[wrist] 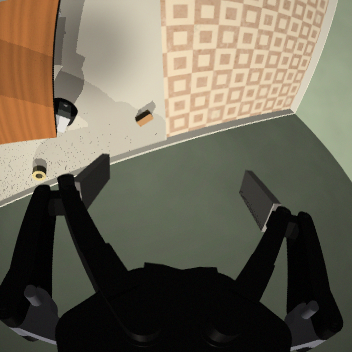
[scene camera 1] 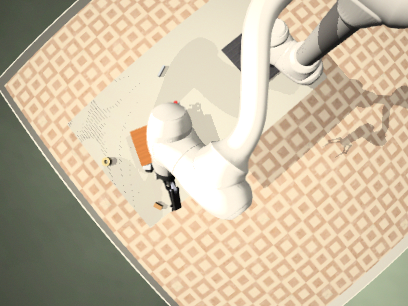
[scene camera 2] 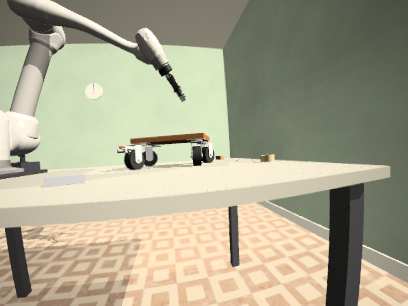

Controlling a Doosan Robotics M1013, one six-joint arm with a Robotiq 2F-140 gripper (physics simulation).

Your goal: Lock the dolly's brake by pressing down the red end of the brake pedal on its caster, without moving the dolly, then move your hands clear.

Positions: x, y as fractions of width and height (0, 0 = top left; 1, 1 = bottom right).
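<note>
Gripper, mine (wrist: 0.50, 0.49), in sight. Dolly (scene camera 2: 0.33, 0.52), likewise.
</note>
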